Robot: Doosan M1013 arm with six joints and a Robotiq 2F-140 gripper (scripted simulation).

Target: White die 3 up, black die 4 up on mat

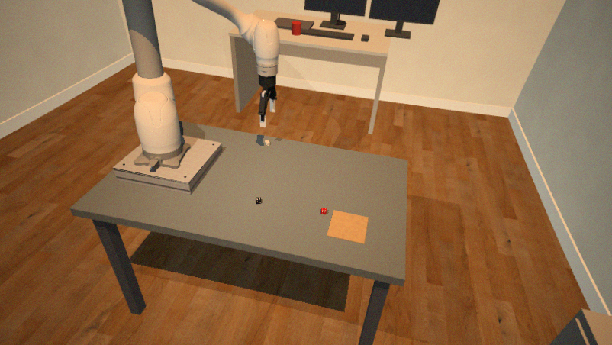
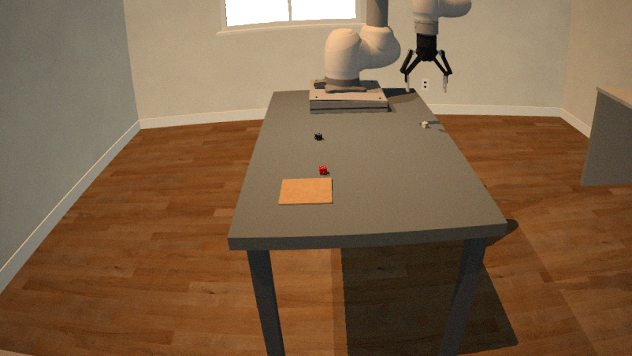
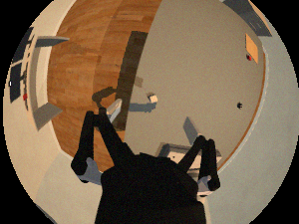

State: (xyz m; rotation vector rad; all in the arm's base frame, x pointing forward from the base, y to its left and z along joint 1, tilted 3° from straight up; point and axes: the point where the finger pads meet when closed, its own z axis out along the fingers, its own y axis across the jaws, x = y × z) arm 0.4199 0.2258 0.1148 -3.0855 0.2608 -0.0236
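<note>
My gripper is now 1 cm past the white die and 15 cm above it. Round my hand: orange mat: 38 cm ahead, 52 cm to the right, 16 cm below; black die: 2 cm ahead, 42 cm to the right, 15 cm below; red die: 28 cm ahead, 45 cm to the right, 15 cm below.
</note>
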